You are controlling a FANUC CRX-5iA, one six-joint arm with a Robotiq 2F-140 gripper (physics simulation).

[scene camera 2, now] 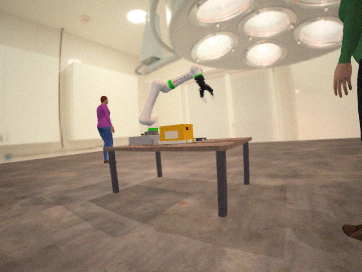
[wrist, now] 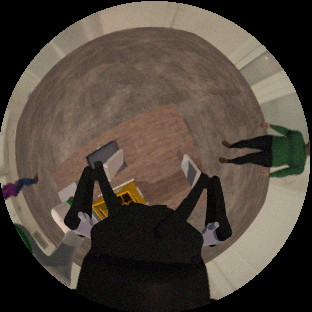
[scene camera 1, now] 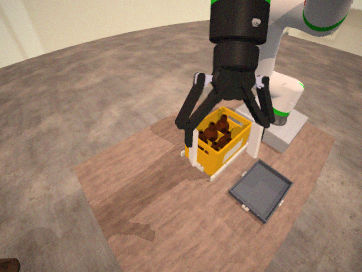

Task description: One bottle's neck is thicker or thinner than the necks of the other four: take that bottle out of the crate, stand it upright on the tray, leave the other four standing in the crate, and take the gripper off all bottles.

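Places are measured from the arm's base along level axes (x ahead, y left, z up), in millimetres.
Pixels of known places: gripper, fingertip midpoint: (scene camera 2: 209,101) (wrist: 152,158) (scene camera 1: 223,158).
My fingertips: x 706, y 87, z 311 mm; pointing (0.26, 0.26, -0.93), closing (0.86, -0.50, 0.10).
Ahead of a thing's pixels: the offset from my fingertips to its top centre. Level surfaces: height alone.
The yellow crate @(201 mm right, 298 mm back, 220 mm down) (scene camera 1: 209,163) (scene camera 2: 188,133) (wrist: 103,206) stands on the table. Several brown bottles @(247 mm right, 295 mm back, 232 mm down) (scene camera 1: 210,132) stand inside it; their necks are too small and blurred to compare, and the crate walls hide their lower parts. The dark grey tray @(89 mm left, 281 mm back, 370 mm down) (scene camera 1: 261,191) (scene camera 2: 200,139) lies flat beside the crate, with no bottle on it; part of it shows behind a finger pad in the wrist view. My gripper (scene camera 1: 224,145) (scene camera 2: 208,98) (wrist: 152,158) is wide open and empty. It hangs high above the table, well clear of the crate and bottles, and its pads overlap the crate's sides in scene camera 1.
The wooden table @(395 mm down) (scene camera 1: 165,215) (scene camera 2: 220,144) (wrist: 155,135) carries the crate, the tray and the arm's grey base block (scene camera 1: 287,131) (scene camera 2: 142,140). The base block is behind the crate in scene camera 1. A person in green (wrist: 287,156) and a person in purple (scene camera 2: 104,117) stand away from the table.
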